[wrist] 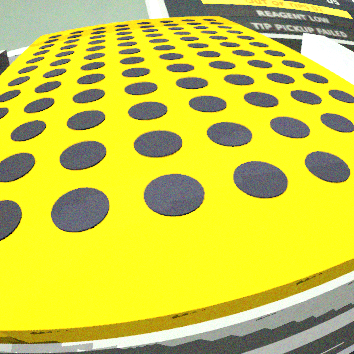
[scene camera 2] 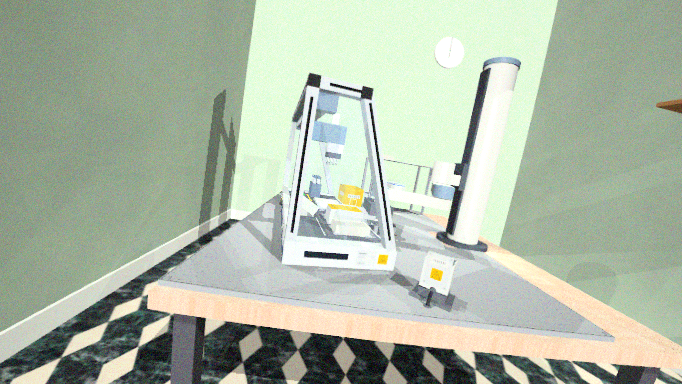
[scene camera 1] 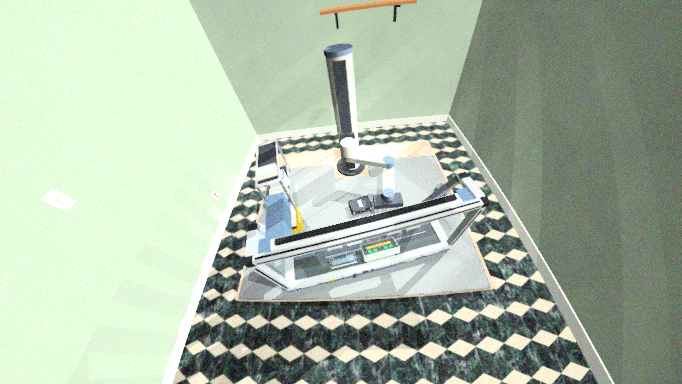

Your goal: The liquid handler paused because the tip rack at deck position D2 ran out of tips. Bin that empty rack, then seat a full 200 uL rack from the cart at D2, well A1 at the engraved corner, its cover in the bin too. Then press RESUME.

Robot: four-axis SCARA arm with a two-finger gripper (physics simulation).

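Frame: origin at the arm's base, x ahead, y left, z up, level; millimetres.
Seen in the pictures: gripper, fingertip midpoint: [wrist: 151, 54] [scene camera 2: 336, 208]; arm's base at its link origin: [scene camera 2: 460, 242] [scene camera 1: 351, 165].
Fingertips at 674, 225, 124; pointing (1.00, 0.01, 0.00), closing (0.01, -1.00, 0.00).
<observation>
Pixels of each thing's top centre, then the offset from my fingertips to it, as dx, dy, dz. "spot": a spot on its surface instead.
- empty tip rack at its top centre: [wrist: 148, 52] [scene camera 2: 344, 207] -31, -2, +9
- liquid handler's top beam at a spot on its surface: [scene camera 1: 370, 220] spot: +183, -152, +406
- liquid handler at a spot on its surface: [scene camera 2: 337, 257] spot: -11, +304, -81
- cart at its top centre: [scene camera 2: 400, 161] [scene camera 1: 266, 160] -427, -784, +245
- small black box at its top centre: [scene camera 2: 379, 219] [scene camera 1: 360, 202] -222, -178, -55
- blue block at a spot on its surface: [scene camera 1: 278, 215] spot: +117, -536, +386
- yellow object at its top centre: [scene camera 2: 351, 186] [scene camera 1: 285, 215] -110, -677, +24
- sign at a spot on its surface: [scene camera 2: 436, 274] spot: -248, +427, -38
The empty tip rack [wrist: 190, 240] fills the wrist view: a yellow top with rows of dark, empty holes over a white and grey base. My gripper body [scene camera 1: 388, 201] is the dark block at the arm's end, behind the liquid handler's top beam [scene camera 1: 370, 220]. My gripper appears shut on the rack; the fingertips are hidden. The liquid handler [scene camera 2: 337, 257] is a white frame with clear sides. Its screen [wrist: 295, 17] reads REAGENT LOW and TIP PICKUP FAILED. The cart [scene camera 1: 267, 181] stands at the left. The full rack, the bin and RESUME cannot be made out clearly.
A small black box [scene camera 1: 360, 205] with a white label lies left of the gripper. A blue block [scene camera 1: 278, 215] and a yellow object [scene camera 1: 298, 220] are at the left. The arm column [scene camera 1: 345, 100] [scene camera 2: 487, 150] stands behind. A sign [scene camera 2: 436, 274] stands near the table's front edge.
</observation>
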